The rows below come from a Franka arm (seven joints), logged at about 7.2 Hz.
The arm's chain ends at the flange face. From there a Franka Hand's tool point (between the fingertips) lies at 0.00 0.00 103.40 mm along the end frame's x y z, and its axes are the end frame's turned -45 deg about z.
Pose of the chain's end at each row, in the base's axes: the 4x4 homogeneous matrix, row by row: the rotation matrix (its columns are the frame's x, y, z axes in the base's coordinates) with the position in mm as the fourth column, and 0 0 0 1 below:
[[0.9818 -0.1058 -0.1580 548.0], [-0.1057 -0.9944 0.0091 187.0], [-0.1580 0.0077 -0.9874 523.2], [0 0 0 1]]
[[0.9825 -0.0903 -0.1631 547.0], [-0.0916 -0.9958 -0.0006 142.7], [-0.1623 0.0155 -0.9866 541.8], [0 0 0 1]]
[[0.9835 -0.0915 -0.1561 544.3], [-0.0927 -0.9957 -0.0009 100.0], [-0.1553 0.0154 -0.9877 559.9], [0 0 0 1]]
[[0.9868 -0.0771 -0.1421 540.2], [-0.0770 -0.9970 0.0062 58.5], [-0.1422 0.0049 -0.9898 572.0], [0 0 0 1]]
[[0.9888 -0.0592 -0.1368 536.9], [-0.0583 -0.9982 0.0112 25.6], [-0.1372 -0.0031 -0.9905 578.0], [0 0 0 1]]
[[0.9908 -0.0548 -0.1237 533.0], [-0.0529 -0.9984 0.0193 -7.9], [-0.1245 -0.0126 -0.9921 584.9], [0 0 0 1]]
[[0.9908 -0.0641 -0.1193 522.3], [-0.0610 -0.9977 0.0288 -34.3], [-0.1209 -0.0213 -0.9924 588.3], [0 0 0 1]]
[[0.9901 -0.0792 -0.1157 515.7], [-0.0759 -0.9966 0.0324 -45.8], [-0.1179 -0.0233 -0.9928 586.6], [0 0 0 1]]
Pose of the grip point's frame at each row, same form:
[[0.7690 0.6194 -0.1580 531.7], [0.6284 -0.7779 0.0091 187.9], [-0.1172 -0.1063 -0.9874 421.1], [0 0 0 1]]
[[0.7586 0.6309 -0.1631 530.1], [0.6394 -0.7689 -0.0006 142.6], [-0.1257 -0.1038 -0.9866 439.8], [0 0 0 1]]
[[0.7601 0.6307 -0.1561 528.2], [0.6385 -0.7696 -0.0009 99.9], [-0.1207 -0.0989 -0.9877 457.8], [0 0 0 1]]
[[0.7523 0.6433 -0.1421 525.5], [0.6505 -0.7594 0.0062 59.1], [-0.1040 -0.0971 -0.9898 469.7], [0 0 0 1]]
[[0.7410 0.6573 -0.1368 522.8], [0.6646 -0.7471 0.0112 26.8], [-0.0948 -0.0992 -0.9905 475.6], [0 0 0 1]]
[[0.7394 0.6619 -0.1237 520.2], [0.6686 -0.7434 0.0193 -5.9], [-0.0791 -0.0969 -0.9921 482.3], [0 0 0 1]]
[[0.7459 0.6553 -0.1193 510.0], [0.6623 -0.7486 0.0288 -31.3], [-0.0704 -0.1006 -0.9924 485.7], [0 0 0 1]]
[[0.7561 0.6441 -0.1157 503.7], [0.6510 -0.7584 0.0324 -42.4], [-0.0669 -0.0998 -0.9928 483.9], [0 0 0 1]]

